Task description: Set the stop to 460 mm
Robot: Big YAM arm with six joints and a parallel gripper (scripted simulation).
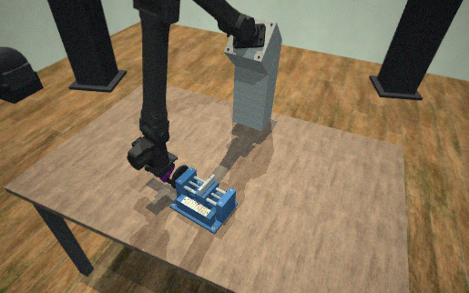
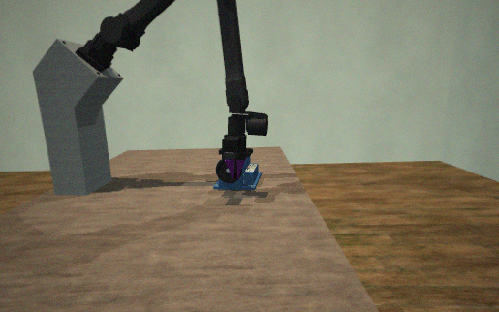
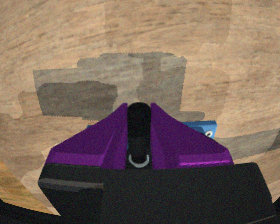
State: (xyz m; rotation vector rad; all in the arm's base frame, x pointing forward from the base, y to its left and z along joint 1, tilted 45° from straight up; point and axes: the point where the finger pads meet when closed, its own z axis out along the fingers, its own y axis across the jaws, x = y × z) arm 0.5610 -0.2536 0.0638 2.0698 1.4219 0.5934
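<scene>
Right now the black handwheel is 1 cm ahead of my hand and 3 cm to the left of it. Round my hand: dark handle 1 cm ahead, 1 cm to the left; then stop fixture 6 cm ahead, 16 cm to the left, 2 cm above.
</scene>
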